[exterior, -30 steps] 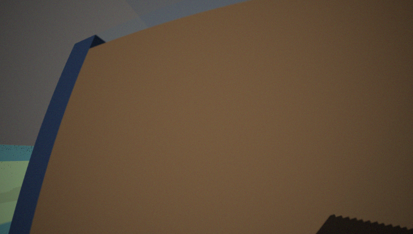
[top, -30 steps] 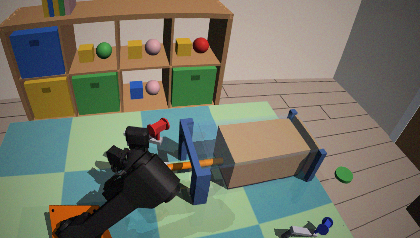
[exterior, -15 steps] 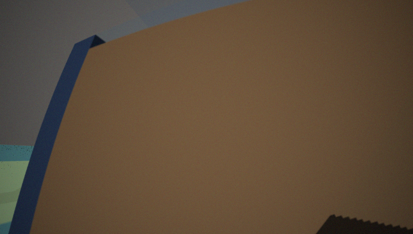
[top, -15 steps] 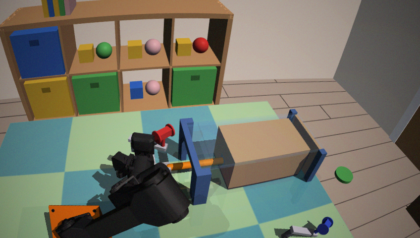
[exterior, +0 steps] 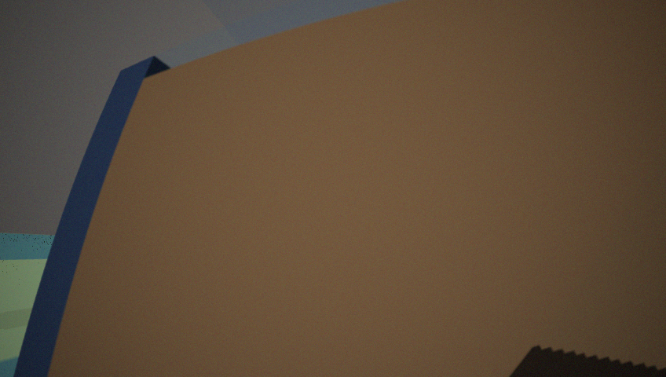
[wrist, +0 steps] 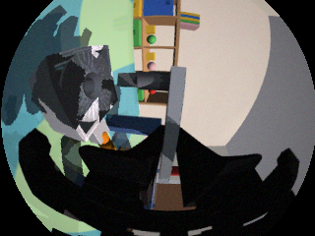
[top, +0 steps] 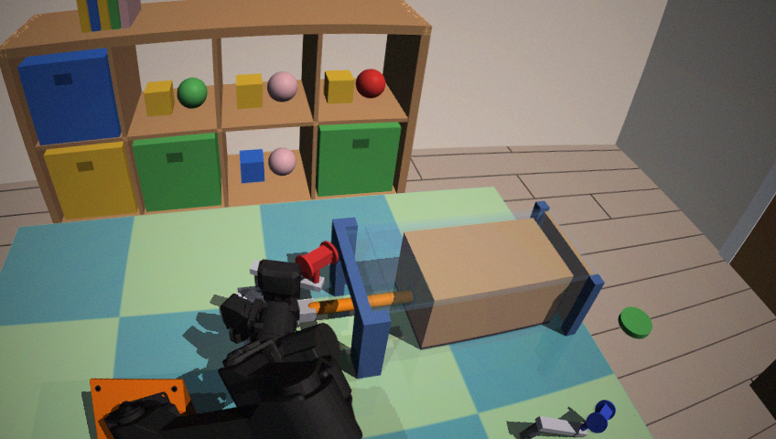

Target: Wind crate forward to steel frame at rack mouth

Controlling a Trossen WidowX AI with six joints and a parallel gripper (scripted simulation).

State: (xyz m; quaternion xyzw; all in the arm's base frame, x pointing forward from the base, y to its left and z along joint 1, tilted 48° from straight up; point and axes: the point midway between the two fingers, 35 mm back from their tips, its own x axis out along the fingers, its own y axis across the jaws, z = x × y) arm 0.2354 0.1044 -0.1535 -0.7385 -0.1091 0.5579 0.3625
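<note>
Now: gripper tip 4 cm to the left of the red knob, 4 cm below it and 4 cm short of it. From my gripper tip the other things lie so: blue frame (11 cm ahead, 7 cm below); then crank handle (2 cm to the right, 1 cm ahead, 1 cm above); then grey winch (14 cm below, 6 cm behind, 1 cm to the left).
</note>
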